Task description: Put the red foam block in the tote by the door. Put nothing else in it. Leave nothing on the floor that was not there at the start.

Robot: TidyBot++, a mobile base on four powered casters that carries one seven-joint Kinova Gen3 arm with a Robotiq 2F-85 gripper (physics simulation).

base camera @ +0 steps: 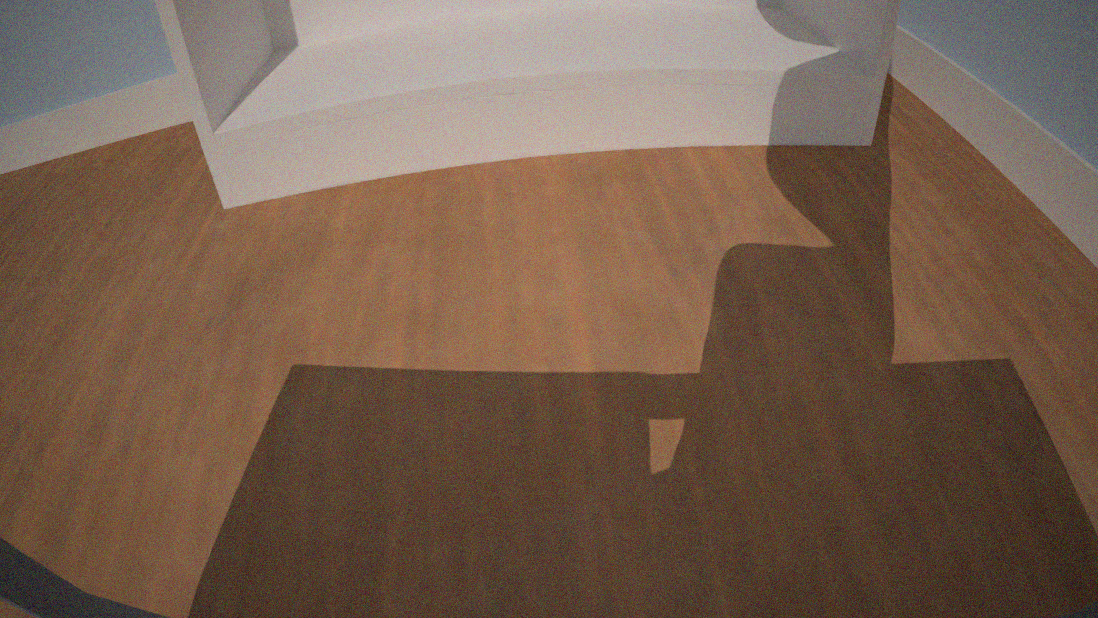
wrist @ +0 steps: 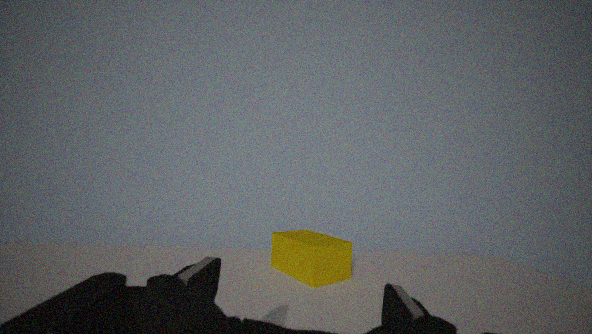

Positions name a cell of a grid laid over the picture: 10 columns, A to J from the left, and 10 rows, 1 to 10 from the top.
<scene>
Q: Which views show the gripper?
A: The wrist view only.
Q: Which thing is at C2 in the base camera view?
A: A white shelf unit.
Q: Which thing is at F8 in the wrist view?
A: A yellow block.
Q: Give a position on a white shelf unit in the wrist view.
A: H9
</scene>
